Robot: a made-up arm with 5 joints.
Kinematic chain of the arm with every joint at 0, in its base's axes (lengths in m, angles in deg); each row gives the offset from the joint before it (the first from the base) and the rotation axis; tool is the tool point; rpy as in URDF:
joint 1: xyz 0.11 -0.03 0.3 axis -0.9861 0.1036 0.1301
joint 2: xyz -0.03 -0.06 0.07 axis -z
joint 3: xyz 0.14 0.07 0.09 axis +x
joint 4: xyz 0 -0.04 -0.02 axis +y
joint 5: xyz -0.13 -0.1 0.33 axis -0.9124 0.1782 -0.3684
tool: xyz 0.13 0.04 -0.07 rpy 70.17 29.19 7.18
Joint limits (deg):
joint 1: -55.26..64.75
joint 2: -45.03..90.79
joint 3: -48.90..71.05
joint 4: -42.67..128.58
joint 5: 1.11..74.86
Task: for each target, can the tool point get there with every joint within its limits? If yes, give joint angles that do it. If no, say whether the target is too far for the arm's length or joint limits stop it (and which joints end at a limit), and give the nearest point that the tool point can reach.
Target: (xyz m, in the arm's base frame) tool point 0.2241 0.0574 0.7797
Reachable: yes | joints 54.61 61.16 -9.44 40.30 32.09
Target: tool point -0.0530 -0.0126 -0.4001
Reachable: no: joint limits stop it (at a limit: joint 1, joint 2, joint 4, joint 5) | nearest point 0.0257 -0.1762 -0.1283 | short by 0.327 m
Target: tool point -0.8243 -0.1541 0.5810
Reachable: no: too far | nearest point -0.2101 -0.2097 0.4936 | short by 0.623 m
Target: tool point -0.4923 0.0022 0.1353
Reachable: no: joint limits stop it (at a limit: joint 1, joint 2, joint 5) | nearest point -0.2102 -0.1290 0.1798 | short by 0.314 m
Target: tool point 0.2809 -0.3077 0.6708
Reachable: yes | joints -3.29 20.74 -7.19 32.63 50.57
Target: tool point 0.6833 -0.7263 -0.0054
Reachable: no: too far | nearest point 0.3727 -0.4723 0.1726 | short by 0.439 m
